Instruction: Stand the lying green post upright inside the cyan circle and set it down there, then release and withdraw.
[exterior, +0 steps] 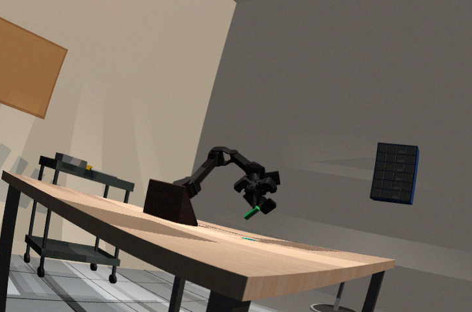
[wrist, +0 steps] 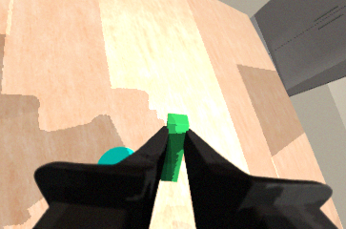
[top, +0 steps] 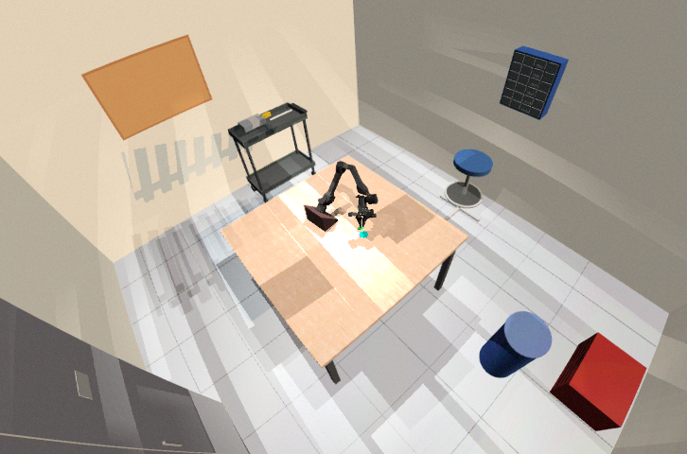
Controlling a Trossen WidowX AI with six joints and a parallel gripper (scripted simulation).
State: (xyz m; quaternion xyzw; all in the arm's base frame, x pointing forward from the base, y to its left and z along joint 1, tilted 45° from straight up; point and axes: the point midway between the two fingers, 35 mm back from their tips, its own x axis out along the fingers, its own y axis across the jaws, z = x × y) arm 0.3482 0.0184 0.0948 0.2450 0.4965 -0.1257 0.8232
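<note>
Right now my gripper tip is 12 cm above the cyan circle, 4 cm to the right of it and 2 cm past it. The rest, counted from my gripper tip: green post: 2 cm below, 1 cm behind.
</note>
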